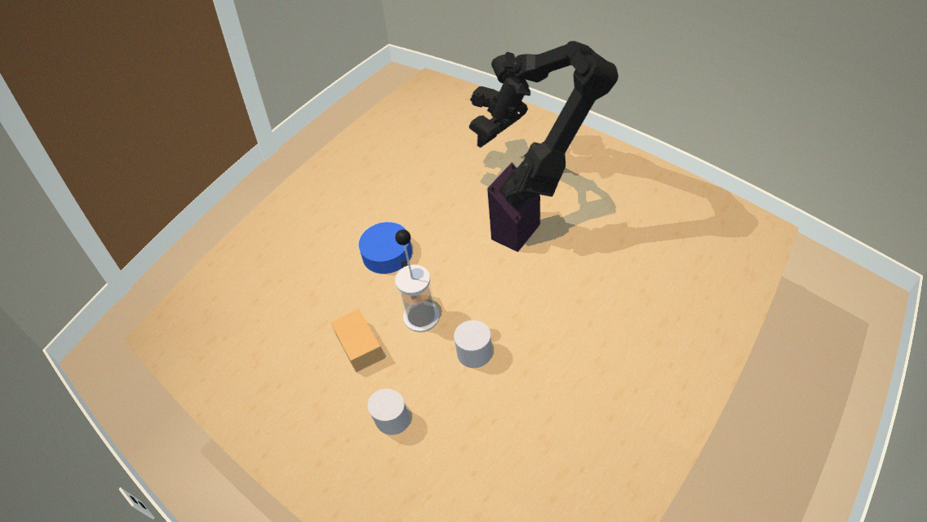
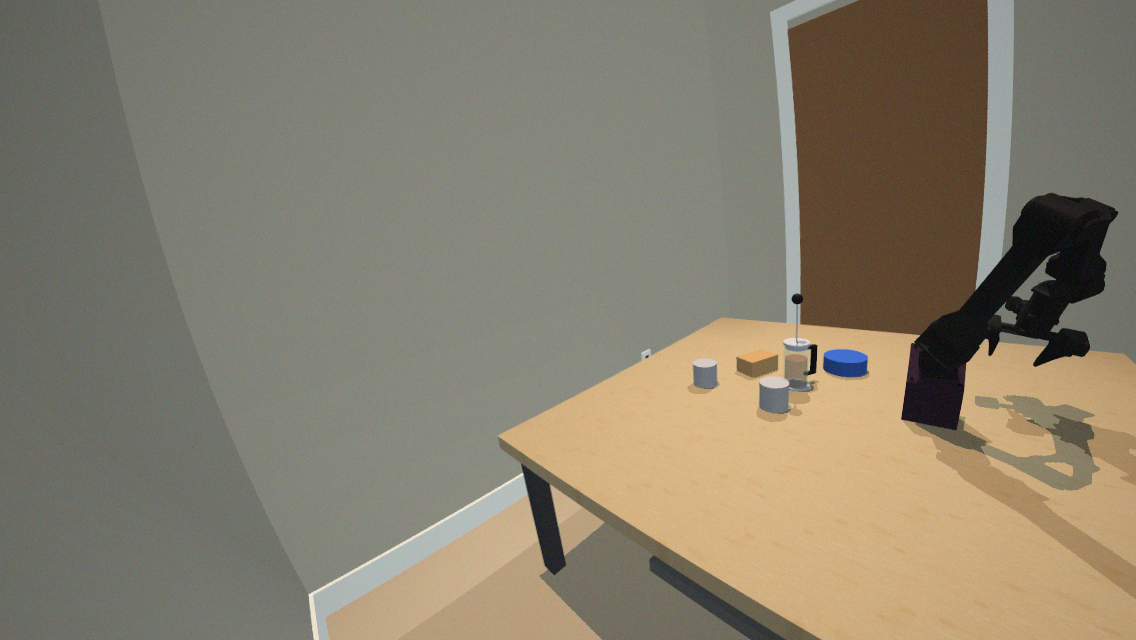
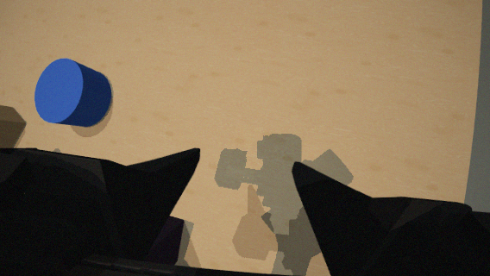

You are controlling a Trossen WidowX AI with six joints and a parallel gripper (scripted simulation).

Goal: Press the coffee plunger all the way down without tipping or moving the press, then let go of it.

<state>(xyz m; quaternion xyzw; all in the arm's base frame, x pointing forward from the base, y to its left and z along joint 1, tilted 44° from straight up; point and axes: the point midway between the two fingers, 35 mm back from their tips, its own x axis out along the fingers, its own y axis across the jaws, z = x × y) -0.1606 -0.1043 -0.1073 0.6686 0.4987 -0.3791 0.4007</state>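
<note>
My gripper tip is 46 cm short of the glass coffee press, 9 cm to the right of it and 2 cm below it. From my gripper tip the other things lie so: orange box: 60 cm ahead, 8 cm below, 3 cm to the left.
</note>
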